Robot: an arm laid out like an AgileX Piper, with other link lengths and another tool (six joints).
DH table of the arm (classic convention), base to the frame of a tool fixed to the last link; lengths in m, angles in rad. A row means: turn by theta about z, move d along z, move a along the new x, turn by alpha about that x. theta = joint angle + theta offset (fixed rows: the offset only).
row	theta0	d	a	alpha
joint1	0	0.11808	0	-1.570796
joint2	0.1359	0	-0.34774	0
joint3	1.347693	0	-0.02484	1.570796
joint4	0	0.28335	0	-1.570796
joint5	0	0	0	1.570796
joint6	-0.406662	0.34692	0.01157	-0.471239
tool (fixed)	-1.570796	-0.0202	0	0
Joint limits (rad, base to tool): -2.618..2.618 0..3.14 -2.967..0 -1.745..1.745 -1.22..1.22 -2.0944..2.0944
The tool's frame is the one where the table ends.
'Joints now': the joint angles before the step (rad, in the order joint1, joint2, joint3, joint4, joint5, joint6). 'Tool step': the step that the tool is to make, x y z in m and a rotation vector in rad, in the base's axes. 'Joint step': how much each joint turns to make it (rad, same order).
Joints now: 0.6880 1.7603 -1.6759 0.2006 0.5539 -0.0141
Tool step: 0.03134 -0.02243 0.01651 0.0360 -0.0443 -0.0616
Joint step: -0.0502 -0.0001 -0.0014 0.0010 -0.0568 0.0001
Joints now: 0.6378 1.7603 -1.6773 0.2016 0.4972 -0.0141
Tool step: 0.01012 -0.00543 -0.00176 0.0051 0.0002 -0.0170
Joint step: -0.0155 0.0124 -0.0079 0.0043 -0.0074 0.0000
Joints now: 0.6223 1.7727 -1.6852 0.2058 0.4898 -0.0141
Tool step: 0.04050 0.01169 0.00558 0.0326 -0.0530 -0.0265
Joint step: -0.0133 0.0929 -0.0915 -0.0042 -0.0648 0.0002
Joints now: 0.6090 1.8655 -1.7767 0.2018 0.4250 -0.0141
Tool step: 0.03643 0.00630 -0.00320 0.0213 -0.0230 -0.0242
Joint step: -0.0197 0.0948 -0.1040 0.0047 -0.0222 -0.0001
